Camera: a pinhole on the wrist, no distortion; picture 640 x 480 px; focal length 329.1 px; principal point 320.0 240.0 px. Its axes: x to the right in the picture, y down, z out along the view. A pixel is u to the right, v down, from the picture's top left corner.
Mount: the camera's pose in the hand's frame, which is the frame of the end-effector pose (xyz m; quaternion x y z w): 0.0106 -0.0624 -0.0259 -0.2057 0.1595 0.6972 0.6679
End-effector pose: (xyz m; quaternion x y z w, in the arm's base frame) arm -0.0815 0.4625 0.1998 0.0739 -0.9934 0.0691 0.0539
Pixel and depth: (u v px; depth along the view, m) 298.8 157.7 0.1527
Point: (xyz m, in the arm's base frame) -0.1306 0.4479 0.0920
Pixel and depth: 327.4 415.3 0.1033
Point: -0.0343 0.4492 0.1368
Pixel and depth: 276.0 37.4 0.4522
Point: -0.3925 0.4906 -0.1900
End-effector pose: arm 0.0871 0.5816 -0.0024 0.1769 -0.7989 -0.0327 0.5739
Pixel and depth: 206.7 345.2 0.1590
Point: -0.0171 0.5458 -0.1030
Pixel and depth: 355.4 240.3 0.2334
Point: -0.0810 0.6298 -0.0452
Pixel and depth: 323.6 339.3 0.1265
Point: 0.0225 0.5808 -0.0632
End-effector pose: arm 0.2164 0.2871 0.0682 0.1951 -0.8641 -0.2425 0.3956
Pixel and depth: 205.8 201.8 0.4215
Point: -0.1287 0.3988 -0.1356
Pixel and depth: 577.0 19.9 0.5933
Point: -0.3087 0.7033 0.4945
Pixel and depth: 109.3 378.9 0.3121
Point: 0.0519 0.3792 -0.2559
